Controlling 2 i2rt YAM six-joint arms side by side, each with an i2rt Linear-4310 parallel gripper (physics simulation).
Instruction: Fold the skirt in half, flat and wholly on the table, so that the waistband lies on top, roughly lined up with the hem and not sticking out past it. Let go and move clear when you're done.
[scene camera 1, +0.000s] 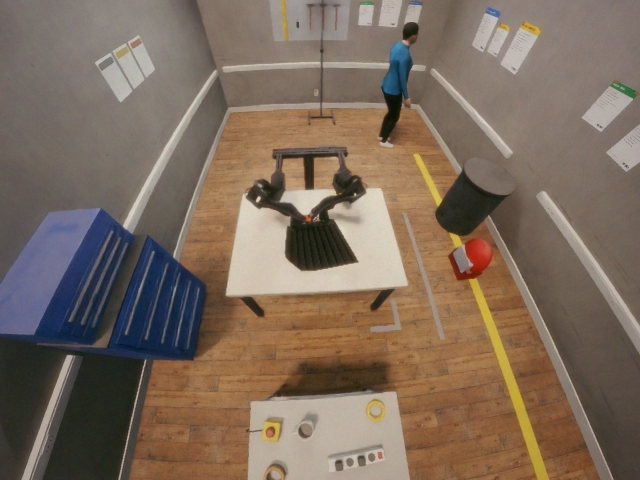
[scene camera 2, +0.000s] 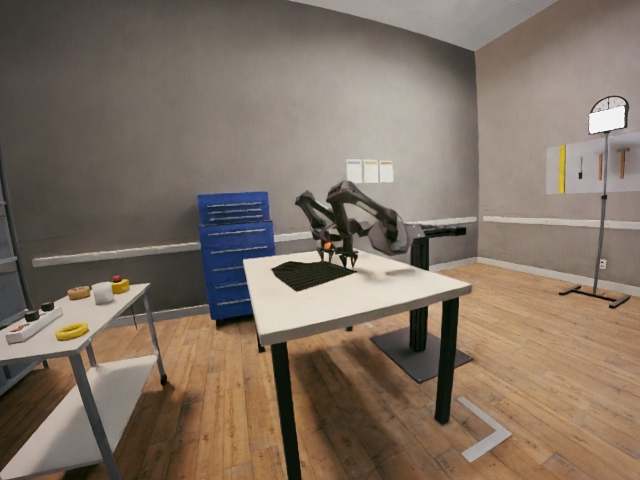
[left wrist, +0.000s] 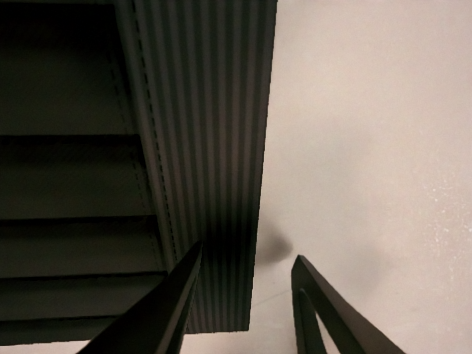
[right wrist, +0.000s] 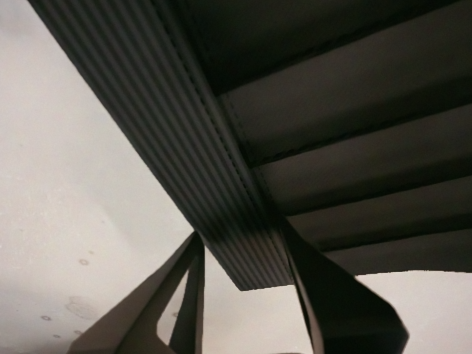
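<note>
The black pleated skirt (scene camera 1: 319, 246) (scene camera 2: 312, 274) lies spread flat on the white table (scene camera 1: 258, 268) (scene camera 2: 382, 294). Its ribbed waistband (left wrist: 215, 125) (right wrist: 165, 120) is on the side nearest the arm bases, and the hem fans out away from them. My left gripper (left wrist: 248, 256) (scene camera 2: 348, 266) is partly open over the waistband end at the right of scene camera 1, one finger over the band, the other beyond its outer edge. My right gripper (right wrist: 238, 230) (scene camera 2: 326, 261) is partly open over the other end, its fingers straddling the band. Finger contact with the cloth cannot be told.
The two forearms slant in close together above the waistband in scene camera 1. A second table (scene camera 1: 336, 428) with a mug (scene camera 1: 305, 428), tape rolls and a power strip stands apart. A blue tool cabinet (scene camera 1: 160, 299) (scene camera 2: 240, 268) and a dark bin (scene camera 1: 467, 206) stand off the sides.
</note>
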